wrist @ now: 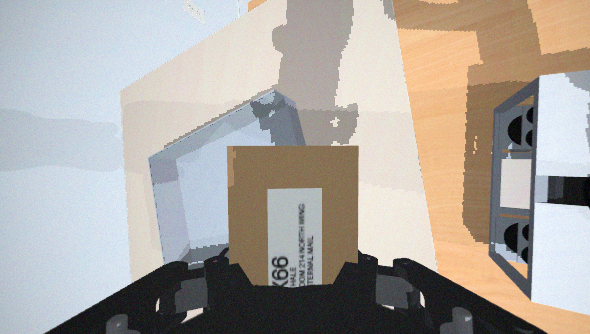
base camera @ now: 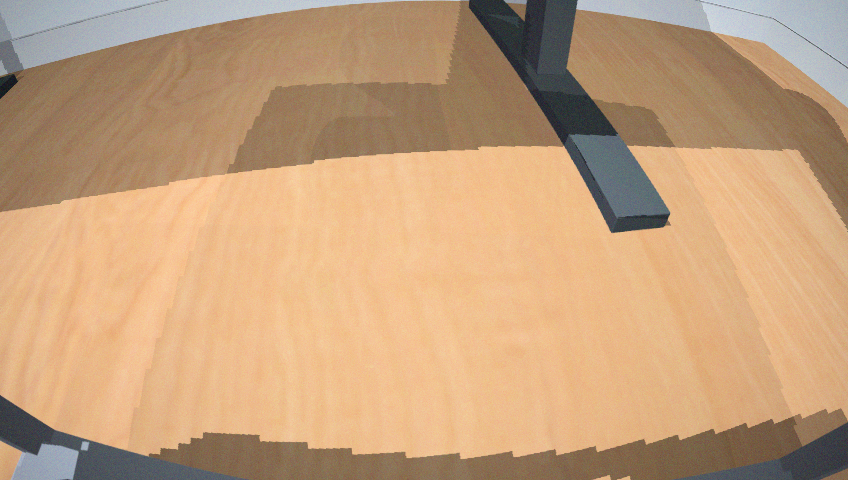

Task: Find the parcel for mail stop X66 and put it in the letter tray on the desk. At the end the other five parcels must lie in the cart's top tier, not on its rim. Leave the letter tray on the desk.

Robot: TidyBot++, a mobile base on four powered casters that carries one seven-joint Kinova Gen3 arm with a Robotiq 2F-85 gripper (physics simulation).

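Places are measured from the arm's base along level axes (x right, y ahead, z up), in millimetres.
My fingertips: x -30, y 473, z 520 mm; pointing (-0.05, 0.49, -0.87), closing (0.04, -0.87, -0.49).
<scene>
Behind a point stands the place of what it marks.
My gripper [wrist: 290, 252] @[x -30, y 473, z 520 mm] is shut on a brown parcel [wrist: 250, 170] @[x 29, y 462, z 581 mm] in the wrist view. The parcel's white label [wrist: 295, 225] @[x 5, y 445, z 568 mm] reads X66 in part, with "214 North Wing" below. The parcel hangs above the desk and hides part of the blue-grey letter tray [wrist: 215, 170] @[x 17, y 767, z 326 mm]. The tray stands on the pale desk top [wrist: 370, 170] @[x 30, y 449, z 324 mm], and its visible floor extends to the left of the parcel. How high the parcel is above the tray I cannot tell. The cart and the other five parcels do not show in either view.
In the wrist view my white mobile base [wrist: 560, 250] @[x -128, y 110, z -14 mm] with its dark frame is at the right, on the wooden floor [wrist: 450, 200] @[x -84, y 249, z -396 mm]. A pale wall or floor area lies at the left. In the base view a dark desk leg [base camera: 550, 41] @[x 174, y 757, z -311 mm] and its foot [base camera: 618, 175] stand ahead, right of centre.
</scene>
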